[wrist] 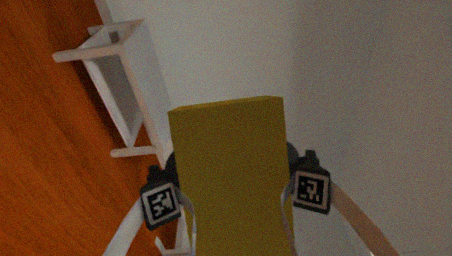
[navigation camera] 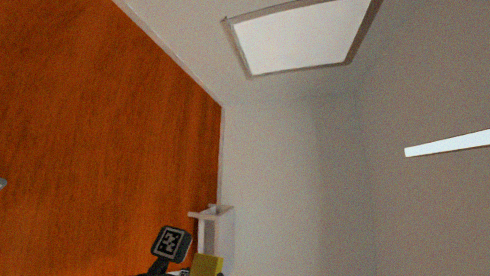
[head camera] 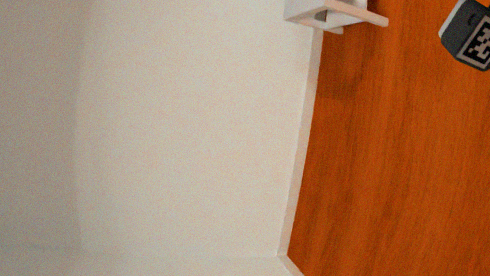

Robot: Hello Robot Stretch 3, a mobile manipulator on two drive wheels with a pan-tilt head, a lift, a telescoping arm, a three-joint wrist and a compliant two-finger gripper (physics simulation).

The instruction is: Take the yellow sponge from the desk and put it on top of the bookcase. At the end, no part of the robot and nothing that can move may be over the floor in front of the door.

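Places are measured from the robot's base along level axes (x back, y right, z up), in centimetres.
Pixels of known places: gripper, between the fingertips: [wrist: 231,162].
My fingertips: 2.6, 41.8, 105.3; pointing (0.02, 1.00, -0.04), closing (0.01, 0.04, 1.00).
Ahead of a thing's pixels: the offset from my fingertips to its top centre, as dx, dy, dz. "*": to the spot under its first point. Level surfaces: height alone.
The yellow sponge @(+0.0, -2.7, +3.5) [navigation camera: 207,265] [wrist: 231,135] is a thick block, held upright lengthwise in the wrist view, with its far end sticking out past the fingers. My gripper [wrist: 231,162] is shut on it, with one dark fingertip pressed against each side. In the navigation camera view, part of the sponge shows at the bottom edge beside a finger's marker block. The white desk @(dz -60.3) [navigation camera: 227,235] [wrist: 145,75] stands against the wall beyond the sponge, its legs toward the wooden floor; part of it shows at the top of the head camera view. The bookcase and the door do not show in the current views.
The brown wooden floor @(dz -105.3) [head camera: 400,165] [navigation camera: 100,125] [wrist: 40,150] meets pale walls. A framed window @(* -177.9, +4.6, +41.6) [navigation camera: 300,40] is in the wall beyond the room's corner. A light strip [navigation camera: 445,144] hangs at the ceiling. A dark marker block [head camera: 475,40] shows at the head camera view's right edge.
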